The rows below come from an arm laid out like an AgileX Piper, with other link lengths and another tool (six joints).
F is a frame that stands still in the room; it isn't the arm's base.
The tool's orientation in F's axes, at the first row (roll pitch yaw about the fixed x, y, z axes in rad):
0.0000 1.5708 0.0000
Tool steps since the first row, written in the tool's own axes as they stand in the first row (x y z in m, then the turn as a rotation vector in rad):
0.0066 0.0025 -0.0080 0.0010 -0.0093 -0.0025
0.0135 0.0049 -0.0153 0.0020 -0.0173 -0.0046
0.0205 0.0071 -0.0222 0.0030 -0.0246 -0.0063
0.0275 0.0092 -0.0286 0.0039 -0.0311 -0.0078
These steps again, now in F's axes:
-0.0080 0.0025 -0.0066 -0.0025 -0.0093 -0.0010
-0.0153 0.0049 -0.0135 -0.0046 -0.0173 -0.0020
-0.0222 0.0071 -0.0205 -0.0063 -0.0246 -0.0030
-0.0286 0.0092 -0.0275 -0.0078 -0.0311 -0.0039

